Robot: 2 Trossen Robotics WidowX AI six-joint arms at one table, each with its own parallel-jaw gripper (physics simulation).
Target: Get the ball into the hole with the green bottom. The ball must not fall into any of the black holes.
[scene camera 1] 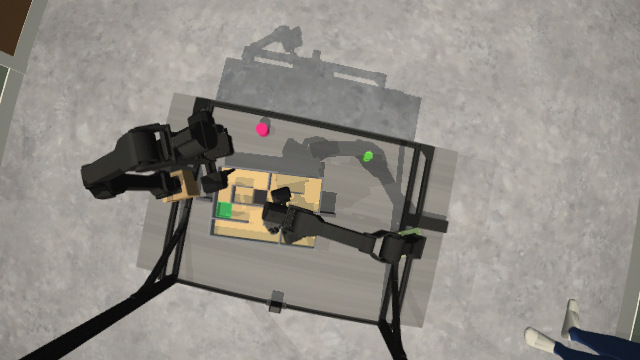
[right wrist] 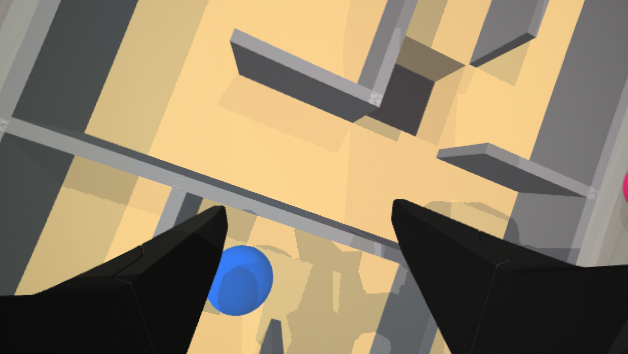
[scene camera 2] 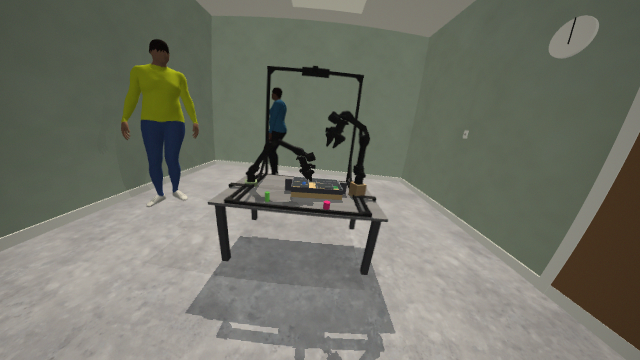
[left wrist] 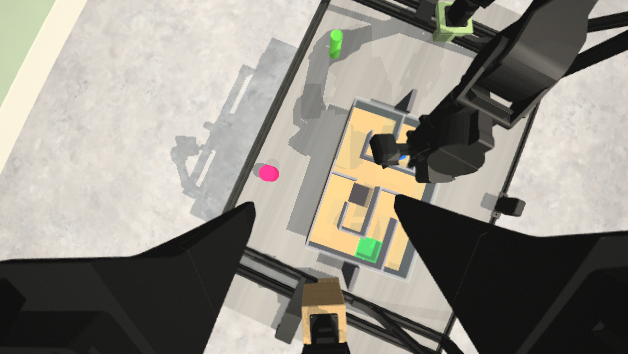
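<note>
The blue ball (scene camera 2: 304,183) (left wrist: 402,157) (right wrist: 245,280) lies on the floor of the maze box (scene camera 1: 240,229) (left wrist: 322,215) (right wrist: 300,165), below a long inner wall in the right wrist view, partly hidden by a finger. The green-bottomed hole (scene camera 1: 224,209) (left wrist: 369,249) is near the box's far end from the right arm. A black hole (scene camera 1: 260,196) (left wrist: 359,195) (right wrist: 407,100) lies between. My right gripper (scene camera 2: 309,179) (right wrist: 310,212) is open and empty, low over the box near the ball. My left gripper (scene camera 2: 332,145) (left wrist: 324,204) is open and empty, high above the table.
A pink cylinder (scene camera 1: 262,129) (scene camera 2: 326,205) (left wrist: 269,173) and a green cylinder (scene camera 1: 368,156) (scene camera 2: 267,197) (left wrist: 336,45) stand on the table. A wooden block (scene camera 1: 189,184) (scene camera 2: 357,189) (left wrist: 323,295) is at the left arm's base. Black rails edge the table. Inner walls divide the box.
</note>
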